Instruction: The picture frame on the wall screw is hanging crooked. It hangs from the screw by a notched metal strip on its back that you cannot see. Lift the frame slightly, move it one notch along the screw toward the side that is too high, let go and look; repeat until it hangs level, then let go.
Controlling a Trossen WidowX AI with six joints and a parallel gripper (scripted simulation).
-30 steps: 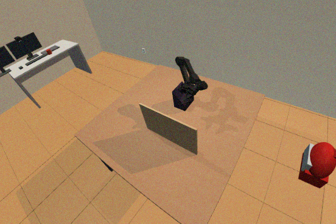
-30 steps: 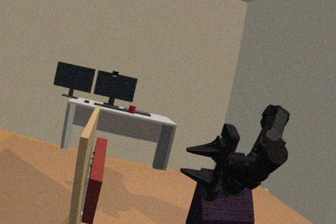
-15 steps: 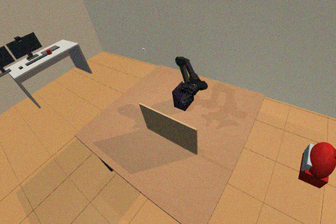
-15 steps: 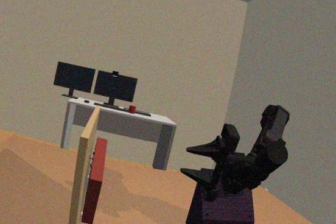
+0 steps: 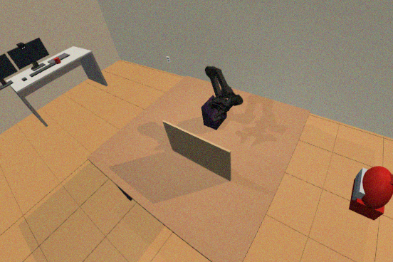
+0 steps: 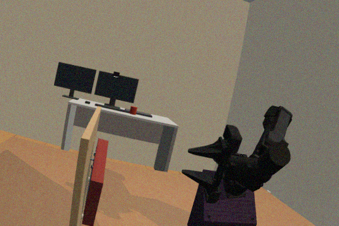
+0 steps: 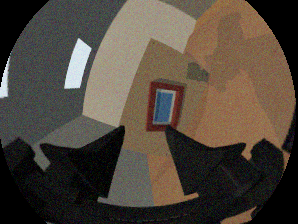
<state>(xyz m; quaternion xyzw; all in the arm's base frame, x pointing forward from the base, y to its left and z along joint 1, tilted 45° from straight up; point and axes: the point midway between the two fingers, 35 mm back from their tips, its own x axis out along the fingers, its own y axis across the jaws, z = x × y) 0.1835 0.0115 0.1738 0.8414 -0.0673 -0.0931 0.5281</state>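
The picture frame is 19 cm ahead of my gripper tip, 4 cm to the right of it and 9 cm below it. From my gripper tip the other things lie so: wooden wall board (20 cm ahead, 3 cm to the right, 10 cm below).
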